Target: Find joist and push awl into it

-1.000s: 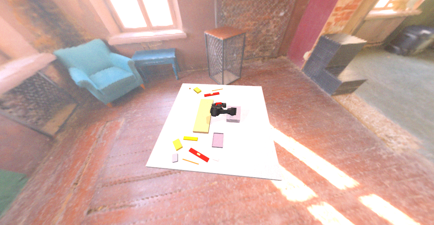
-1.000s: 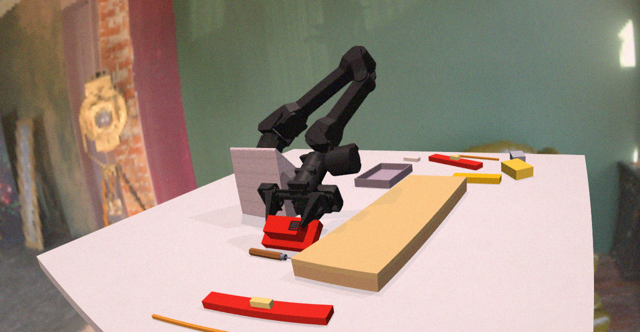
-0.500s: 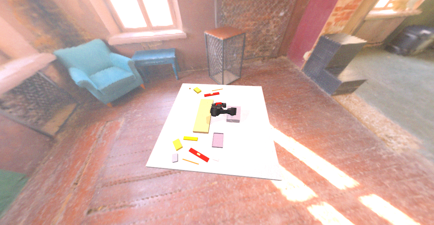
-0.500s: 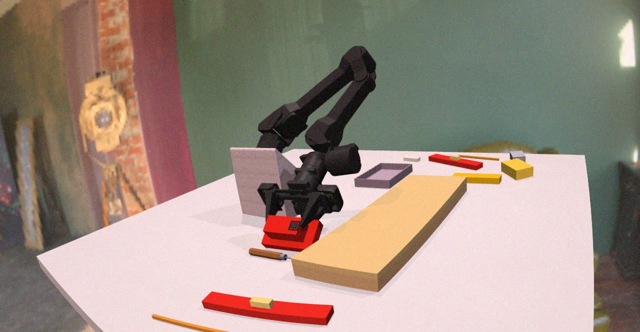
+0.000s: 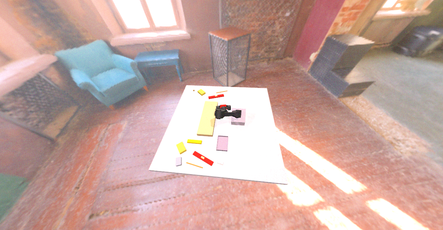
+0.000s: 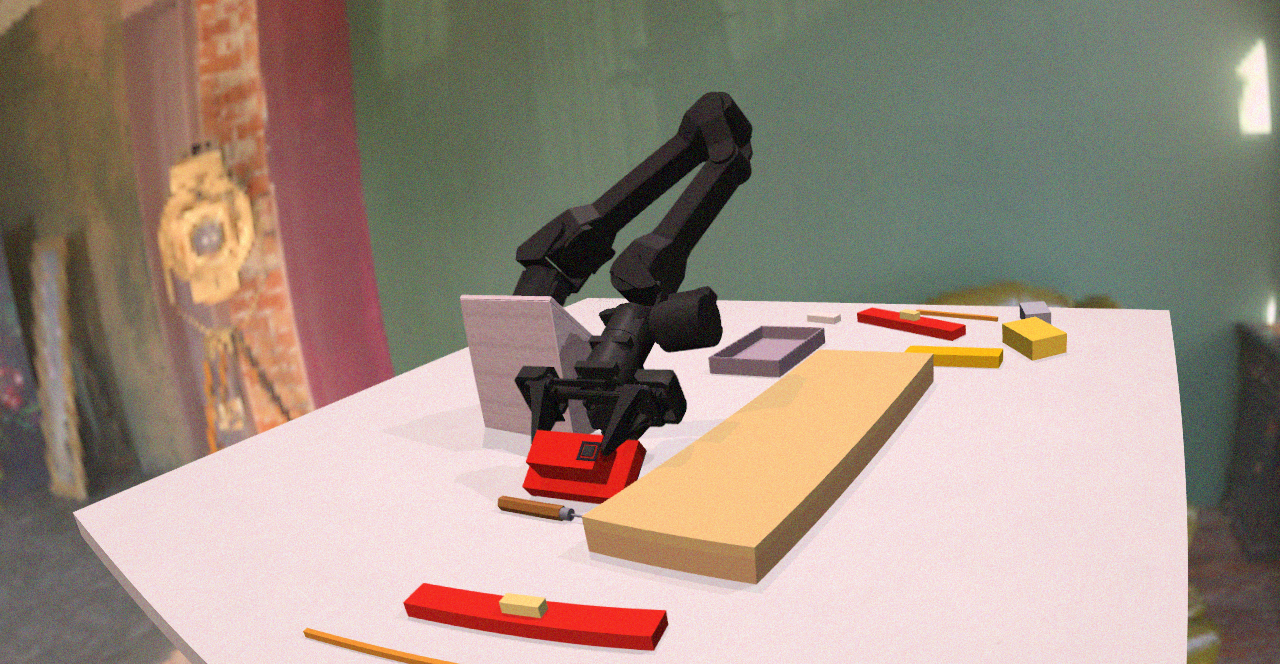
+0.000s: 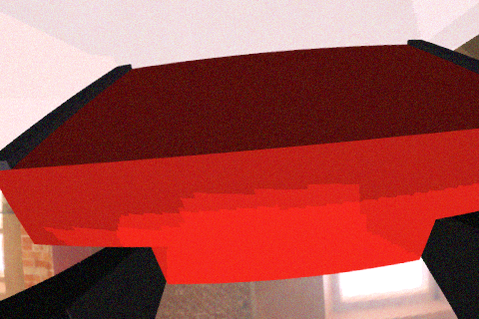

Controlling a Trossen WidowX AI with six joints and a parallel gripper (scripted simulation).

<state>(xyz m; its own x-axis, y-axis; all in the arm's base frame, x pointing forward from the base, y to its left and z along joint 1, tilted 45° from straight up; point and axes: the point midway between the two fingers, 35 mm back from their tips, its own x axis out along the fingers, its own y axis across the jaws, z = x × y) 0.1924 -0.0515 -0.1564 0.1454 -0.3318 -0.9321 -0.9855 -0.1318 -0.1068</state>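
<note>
The red stud finder lies 1 cm below my gripper tip and 1 cm ahead of it. Round my gripper tip: awl 5 cm below, 4 cm to the right, 1 cm ahead; then grey tray 50 cm to the left, 5 cm below, 4 cm behind; then square light 3 cm ahead, 1 cm above.
</note>
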